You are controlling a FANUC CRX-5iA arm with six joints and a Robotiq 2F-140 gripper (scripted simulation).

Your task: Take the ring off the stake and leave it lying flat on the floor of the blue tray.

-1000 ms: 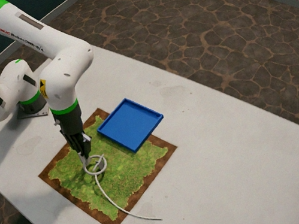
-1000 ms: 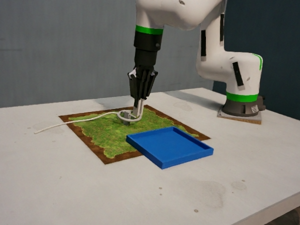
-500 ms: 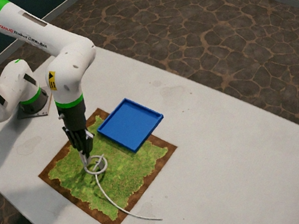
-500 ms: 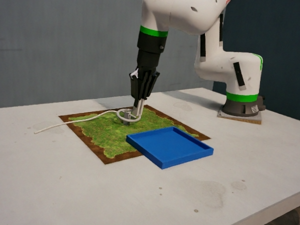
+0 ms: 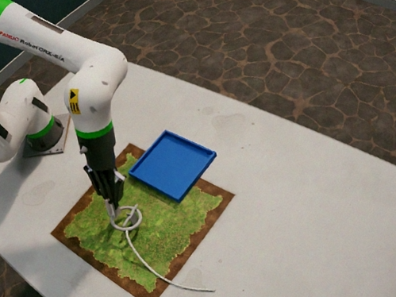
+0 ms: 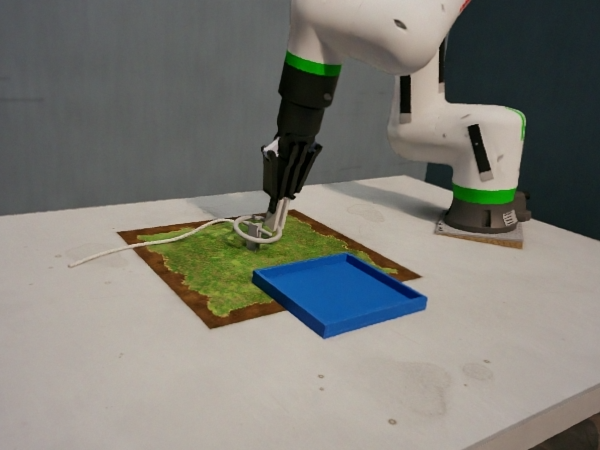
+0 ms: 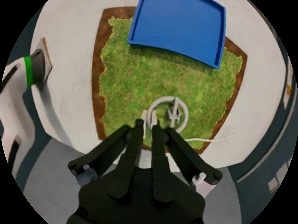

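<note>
My hand is 230 mm to the right of the blue tray, 60 mm above it and 40 mm short of it. From my hand the other things lie so: square green grass mat 80 mm below, 50 mm ahead, 30 mm to the left; then grey stake 50 mm ahead, 40 mm below, 10 mm to the left.
</note>
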